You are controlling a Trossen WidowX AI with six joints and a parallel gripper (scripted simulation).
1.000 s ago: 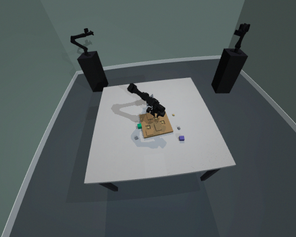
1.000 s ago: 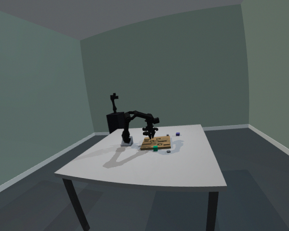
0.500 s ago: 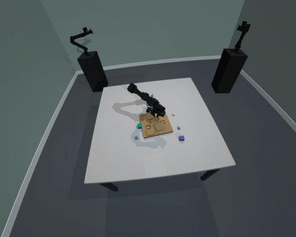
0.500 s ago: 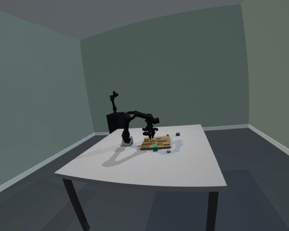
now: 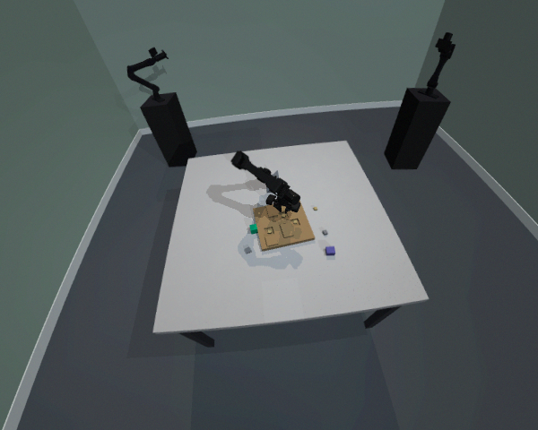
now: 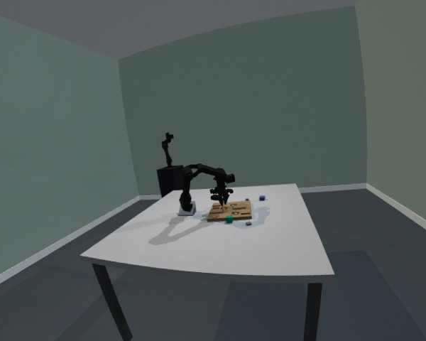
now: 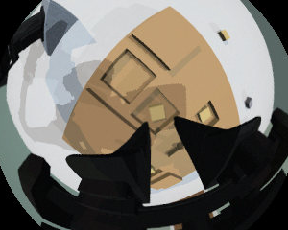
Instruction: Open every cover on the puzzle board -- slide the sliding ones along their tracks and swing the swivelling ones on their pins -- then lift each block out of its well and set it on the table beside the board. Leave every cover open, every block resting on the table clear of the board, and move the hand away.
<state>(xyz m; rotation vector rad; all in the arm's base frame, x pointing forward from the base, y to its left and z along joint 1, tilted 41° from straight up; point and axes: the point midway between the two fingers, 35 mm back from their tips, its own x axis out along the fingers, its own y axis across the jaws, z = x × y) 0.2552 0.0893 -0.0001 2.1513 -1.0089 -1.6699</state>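
The tan puzzle board is 5 cm ahead of my gripper tip and 3 cm below it. Round my gripper tip: green block 10 cm ahead, 17 cm to the right, 3 cm below; purple block 24 cm ahead, 24 cm to the left, 3 cm below.
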